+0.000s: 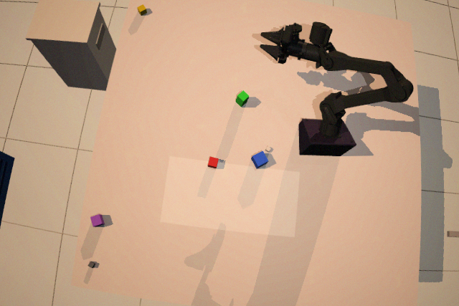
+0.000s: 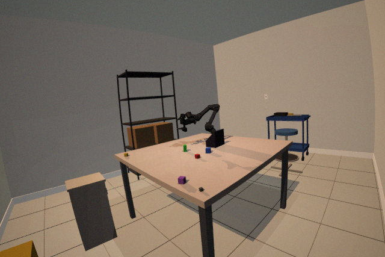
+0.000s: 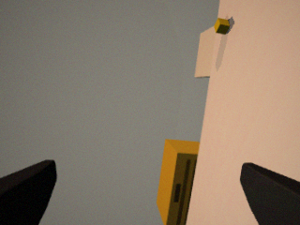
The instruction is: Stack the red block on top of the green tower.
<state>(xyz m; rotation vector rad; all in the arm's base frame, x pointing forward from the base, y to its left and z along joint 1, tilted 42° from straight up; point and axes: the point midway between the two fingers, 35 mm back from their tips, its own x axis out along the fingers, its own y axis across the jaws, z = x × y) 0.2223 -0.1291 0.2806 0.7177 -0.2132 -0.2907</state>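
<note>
Now: the red block 17 cm ahead of my gripper tip, 36 cm to the left of it and 24 cm below it. The rest, counted from my gripper tip: yellow block: 45 cm ahead, 30 cm to the right, 24 cm below; blue block: 36 cm to the left, 23 cm below; small white cube: 4 cm behind, 32 cm to the left, 25 cm below.
</note>
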